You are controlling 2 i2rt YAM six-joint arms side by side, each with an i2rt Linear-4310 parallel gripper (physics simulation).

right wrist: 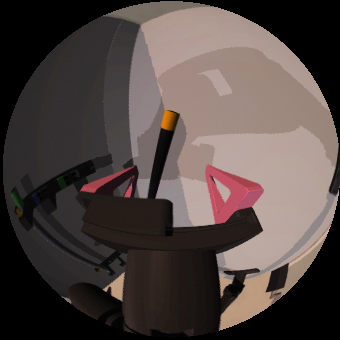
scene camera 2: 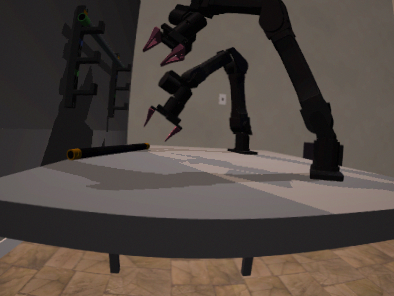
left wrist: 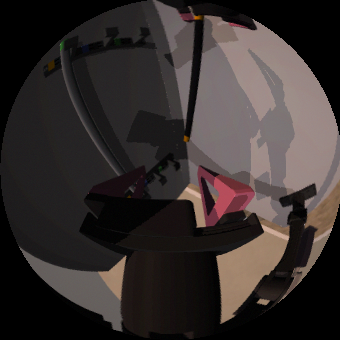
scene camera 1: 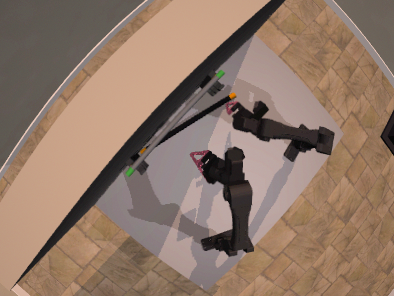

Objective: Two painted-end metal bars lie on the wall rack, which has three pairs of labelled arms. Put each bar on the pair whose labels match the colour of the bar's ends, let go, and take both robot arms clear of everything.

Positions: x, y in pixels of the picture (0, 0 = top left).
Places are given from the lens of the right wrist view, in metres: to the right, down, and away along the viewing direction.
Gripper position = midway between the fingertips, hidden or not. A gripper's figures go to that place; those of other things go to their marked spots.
my right gripper point(right wrist: 171, 168): 0.00, 0.00, 0.13
orange-ended bar point(right wrist: 169, 120): 0.00, -0.08, 0.15
